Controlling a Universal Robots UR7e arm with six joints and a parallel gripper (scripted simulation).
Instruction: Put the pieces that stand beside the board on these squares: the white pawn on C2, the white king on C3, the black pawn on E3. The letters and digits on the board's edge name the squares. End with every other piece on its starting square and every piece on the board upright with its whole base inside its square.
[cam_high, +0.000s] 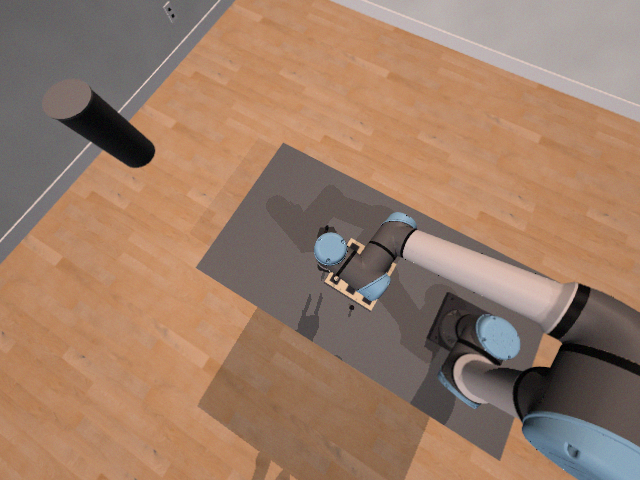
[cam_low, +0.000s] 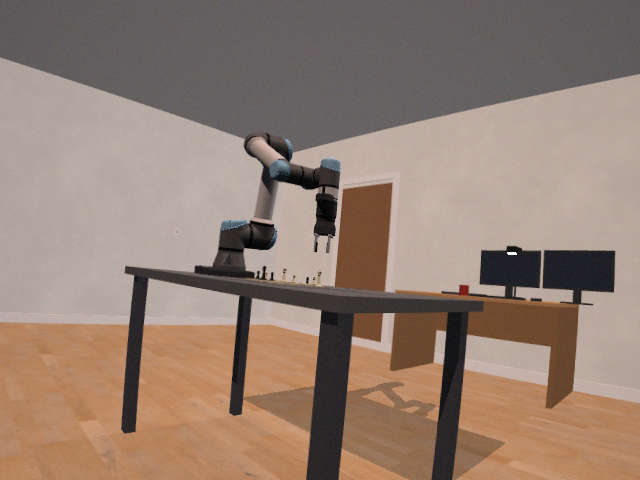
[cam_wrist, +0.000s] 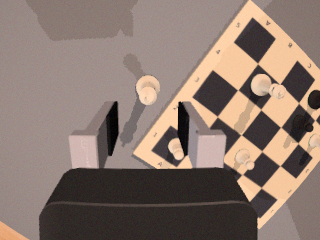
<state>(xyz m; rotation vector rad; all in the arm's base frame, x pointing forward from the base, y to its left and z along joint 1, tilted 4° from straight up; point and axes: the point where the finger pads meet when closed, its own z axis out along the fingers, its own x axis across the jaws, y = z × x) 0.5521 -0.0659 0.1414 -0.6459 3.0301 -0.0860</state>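
My gripper is now 110 mm above the white piece. Round my hand: chessboard (140 mm below, 140 mm behind, 10 mm to the right); large black piece (200 mm behind, 110 mm below, 80 mm to the right).
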